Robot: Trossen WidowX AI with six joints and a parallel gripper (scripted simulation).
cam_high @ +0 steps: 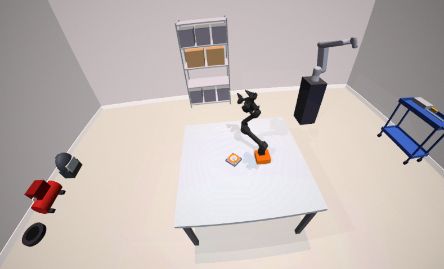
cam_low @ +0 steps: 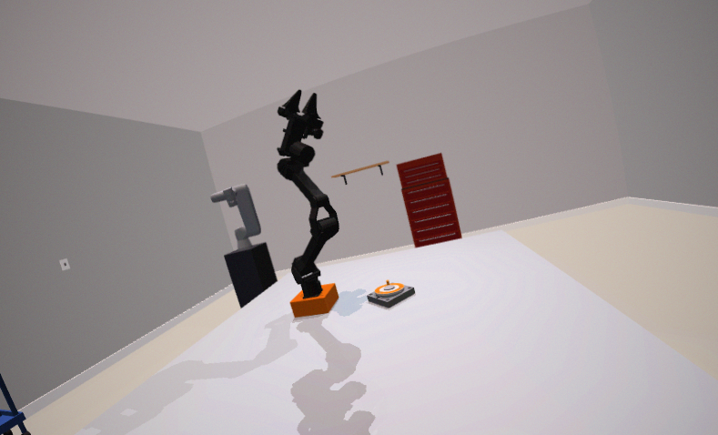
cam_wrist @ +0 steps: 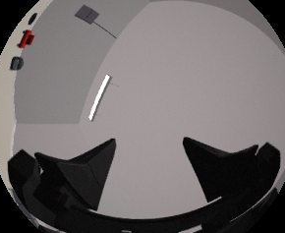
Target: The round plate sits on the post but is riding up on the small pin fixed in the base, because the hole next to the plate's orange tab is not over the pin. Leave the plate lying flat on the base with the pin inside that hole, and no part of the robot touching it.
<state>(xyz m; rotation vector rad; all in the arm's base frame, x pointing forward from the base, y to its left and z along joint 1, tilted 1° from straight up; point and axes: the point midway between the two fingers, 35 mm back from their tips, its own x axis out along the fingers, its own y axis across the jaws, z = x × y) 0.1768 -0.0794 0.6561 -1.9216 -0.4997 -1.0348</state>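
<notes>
My gripper tip is now 90 mm short of the base, 80 mm to the right of it and 720 mm above it.
</notes>
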